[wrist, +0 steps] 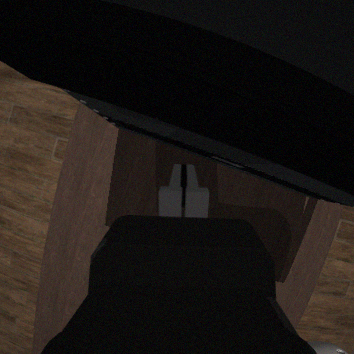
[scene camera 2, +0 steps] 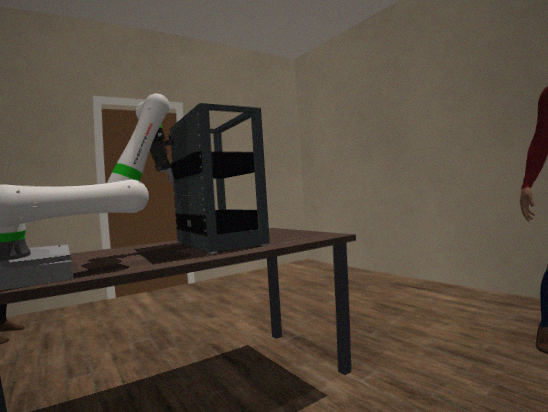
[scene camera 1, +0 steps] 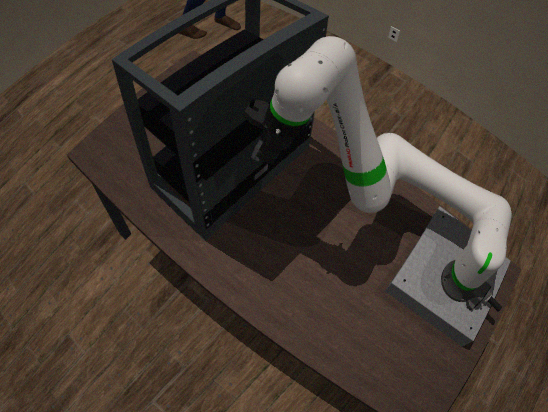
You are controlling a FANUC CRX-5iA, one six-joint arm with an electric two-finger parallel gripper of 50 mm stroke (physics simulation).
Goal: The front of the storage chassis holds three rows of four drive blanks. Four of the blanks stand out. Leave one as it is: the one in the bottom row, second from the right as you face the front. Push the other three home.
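Pixels of known places: gripper, fingertip midpoint: (wrist: 183, 176) (scene camera 2: 171, 181) (scene camera 1: 255, 157); arm's base at its link origin: (scene camera 2: 7, 256) (scene camera 1: 459, 281).
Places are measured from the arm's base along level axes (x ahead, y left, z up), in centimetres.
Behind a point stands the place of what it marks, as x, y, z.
Observation:
The storage chassis (scene camera 1: 225, 150) {68.5, 37.3, 32.1} (scene camera 2: 187, 165) {70.2, 13.5, 31.0} is a black unit in the upper part of the front of the rack. Its drive blanks are too dark to tell apart, so which ones stand out cannot be told. My gripper (scene camera 1: 256, 156) {65.5, 29.8, 25.1} (scene camera 2: 171, 175) {65.5, 29.8, 25.1} (wrist: 183, 176) {65.5, 29.8, 25.1} is shut and empty, with its two pale fingers together. It points downward in front of the chassis front, close to it. In the wrist view a large dark mass fills the top, and the fingertips show below its edge against the table. Contact with a blank cannot be made out.
The dark grey rack (scene camera 1: 152, 83) {81.3, 47.2, 55.2} (scene camera 2: 261, 175) {100.3, -0.4, 24.3} stands on the brown table (scene camera 1: 310, 310) {30.7, 39.4, -7.6} (scene camera 2: 310, 235) {132.3, 11.8, -7.6}. A lower black unit (scene camera 1: 235, 192) {70.1, 33.7, 5.8} (scene camera 2: 197, 224) {72.0, 9.6, 4.3} with a light label sits near the rack's foot. The arm's grey base block (scene camera 1: 425, 280) {9.9, 9.0, 0.2} (scene camera 2: 45, 267) {15.5, -18.9, -2.5} is at the other table end. A person stands beyond.

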